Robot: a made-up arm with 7 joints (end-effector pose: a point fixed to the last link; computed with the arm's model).
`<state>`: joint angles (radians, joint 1 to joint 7).
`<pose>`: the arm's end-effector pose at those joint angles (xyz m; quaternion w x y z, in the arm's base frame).
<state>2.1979 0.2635 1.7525 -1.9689 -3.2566 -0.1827 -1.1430</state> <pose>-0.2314 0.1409 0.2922 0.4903 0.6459 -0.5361 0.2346</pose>
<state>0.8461 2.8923 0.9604 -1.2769 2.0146 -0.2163 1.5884</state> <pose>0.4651 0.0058 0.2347 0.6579 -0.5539 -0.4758 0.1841</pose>
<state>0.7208 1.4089 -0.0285 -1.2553 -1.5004 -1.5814 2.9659</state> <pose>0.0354 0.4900 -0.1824 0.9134 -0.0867 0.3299 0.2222</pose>
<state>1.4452 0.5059 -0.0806 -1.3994 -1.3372 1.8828 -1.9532</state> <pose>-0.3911 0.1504 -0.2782 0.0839 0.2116 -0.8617 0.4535</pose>
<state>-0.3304 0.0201 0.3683 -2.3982 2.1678 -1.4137 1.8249</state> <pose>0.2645 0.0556 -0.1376 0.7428 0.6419 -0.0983 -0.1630</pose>
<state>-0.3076 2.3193 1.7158 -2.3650 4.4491 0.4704 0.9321</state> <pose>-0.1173 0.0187 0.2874 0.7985 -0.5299 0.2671 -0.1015</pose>
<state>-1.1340 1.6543 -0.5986 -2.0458 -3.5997 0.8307 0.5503</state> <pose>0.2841 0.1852 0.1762 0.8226 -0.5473 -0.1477 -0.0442</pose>
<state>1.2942 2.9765 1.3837 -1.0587 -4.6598 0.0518 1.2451</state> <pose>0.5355 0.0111 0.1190 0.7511 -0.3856 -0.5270 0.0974</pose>
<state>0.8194 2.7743 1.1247 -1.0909 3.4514 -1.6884 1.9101</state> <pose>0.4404 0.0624 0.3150 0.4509 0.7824 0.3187 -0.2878</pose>
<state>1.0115 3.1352 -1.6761 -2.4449 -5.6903 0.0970 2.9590</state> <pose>0.0892 0.2223 0.1680 0.3988 0.6268 -0.0027 0.6694</pose>
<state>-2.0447 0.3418 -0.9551 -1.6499 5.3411 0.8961 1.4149</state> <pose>0.2580 -0.3167 0.2134 0.0103 -0.1271 -0.9569 -0.2609</pose>
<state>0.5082 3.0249 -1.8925 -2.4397 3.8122 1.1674 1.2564</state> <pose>-0.0125 0.2150 0.1998 0.3303 0.0980 -0.0940 -0.9341</pose>
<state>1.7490 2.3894 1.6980 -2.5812 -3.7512 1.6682 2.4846</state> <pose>0.2478 0.0817 0.0078 0.7297 0.3456 0.3689 0.4605</pose>
